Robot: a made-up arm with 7 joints.
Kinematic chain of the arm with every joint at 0, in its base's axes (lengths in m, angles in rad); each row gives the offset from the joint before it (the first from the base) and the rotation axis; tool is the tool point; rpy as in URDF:
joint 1: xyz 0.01 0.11 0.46 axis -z
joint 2: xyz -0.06 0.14 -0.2 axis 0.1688 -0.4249 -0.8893
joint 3: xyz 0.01 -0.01 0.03 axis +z
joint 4: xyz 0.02 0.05 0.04 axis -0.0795 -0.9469 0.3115
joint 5: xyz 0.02 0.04 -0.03 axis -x
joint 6: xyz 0 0 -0.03 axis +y
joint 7: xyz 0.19 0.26 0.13 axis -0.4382 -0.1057 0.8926
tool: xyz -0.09 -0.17 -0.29 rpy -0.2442 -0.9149 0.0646
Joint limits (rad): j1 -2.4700..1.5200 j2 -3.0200..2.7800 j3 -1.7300..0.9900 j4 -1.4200..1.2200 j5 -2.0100..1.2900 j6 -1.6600..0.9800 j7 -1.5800..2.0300
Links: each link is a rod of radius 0.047 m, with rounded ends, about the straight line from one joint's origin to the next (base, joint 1, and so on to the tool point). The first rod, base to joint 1, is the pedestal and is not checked.
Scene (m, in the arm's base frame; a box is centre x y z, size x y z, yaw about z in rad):
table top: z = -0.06
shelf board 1: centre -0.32 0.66 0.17 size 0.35 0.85 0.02 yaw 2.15
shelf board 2: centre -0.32 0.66 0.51 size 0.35 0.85 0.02 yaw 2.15
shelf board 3: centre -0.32 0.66 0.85 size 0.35 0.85 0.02 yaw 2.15
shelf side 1: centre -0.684 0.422 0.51 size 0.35 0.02 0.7 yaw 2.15
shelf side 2: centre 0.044 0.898 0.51 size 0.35 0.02 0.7 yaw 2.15
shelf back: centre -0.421 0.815 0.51 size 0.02 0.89 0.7 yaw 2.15
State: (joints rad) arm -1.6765 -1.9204 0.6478 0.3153 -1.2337 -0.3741 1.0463
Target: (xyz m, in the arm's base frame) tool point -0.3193 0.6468 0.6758
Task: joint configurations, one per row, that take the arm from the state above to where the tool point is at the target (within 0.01 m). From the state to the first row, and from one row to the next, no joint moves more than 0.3 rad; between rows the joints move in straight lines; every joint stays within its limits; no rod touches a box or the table.
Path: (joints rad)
1: -1.5424 -1.6480 0.5248 0.5888 -1.0708 -0.5000 1.1363
2: -1.4084 -1.3755 0.4018 0.8623 -0.9080 -0.6258 1.2263
3: -1.1956 -1.3106 0.4139 0.9815 -0.8837 -0.6785 1.3019
4: -0.9829 -1.2456 0.4260 1.1008 -0.8594 -0.7311 1.3775
5: -0.7702 -1.1807 0.4381 1.2200 -0.8351 -0.7838 1.4531
6: -0.6278 -1.2840 0.4345 1.0985 -0.9602 -0.5723 1.6454
7: -0.4854 -1.3873 0.4308 0.9770 -1.0853 -0.3608 1.8377
8: -0.3430 -1.4906 0.4272 0.8555 -1.2103 -0.1493 2.0300

